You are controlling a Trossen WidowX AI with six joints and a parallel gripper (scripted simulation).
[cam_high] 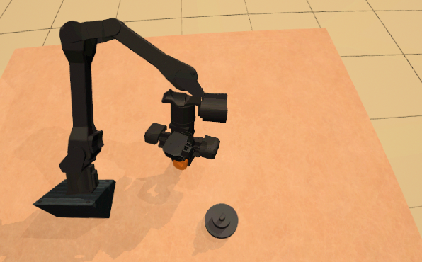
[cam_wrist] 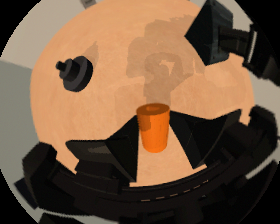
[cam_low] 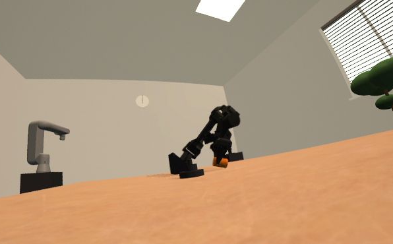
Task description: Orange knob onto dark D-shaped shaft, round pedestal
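Now: the orange knob 10 mm ahead of my gripper tip and 20 mm to the left of it. The rest, counted from my gripper tip: dark round pedestal: 90 mm ahead, 160 mm to the right, 10 mm above.
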